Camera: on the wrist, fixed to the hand. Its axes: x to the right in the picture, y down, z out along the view.
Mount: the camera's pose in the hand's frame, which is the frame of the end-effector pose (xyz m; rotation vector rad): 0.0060 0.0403 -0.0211 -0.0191 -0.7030 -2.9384
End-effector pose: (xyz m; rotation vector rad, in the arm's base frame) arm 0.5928 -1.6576 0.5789 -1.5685 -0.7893 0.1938
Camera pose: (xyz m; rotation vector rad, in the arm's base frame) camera 0.6237 -1.6695 0.5472 0.9513 -2.5643 -1.3939
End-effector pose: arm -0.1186 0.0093 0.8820 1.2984 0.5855 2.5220
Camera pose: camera -0.1406 -0.0292 0.8936 0.0661 0.8500 -0.3500
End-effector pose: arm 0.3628 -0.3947 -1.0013 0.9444 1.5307 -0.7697
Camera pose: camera 0.3883 -0.3566 -1.0028 1.9912 -0.8718 1.8907
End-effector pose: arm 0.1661 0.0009 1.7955 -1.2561 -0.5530 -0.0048
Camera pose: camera 0.1917 -0.0031 1.7576 -0.6446 2.3534 1.9191
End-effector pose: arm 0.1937 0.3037 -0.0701 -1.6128 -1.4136 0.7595
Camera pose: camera 0.2320 0.3049 -0.0954 1.6253 -2.1366 -0.6864
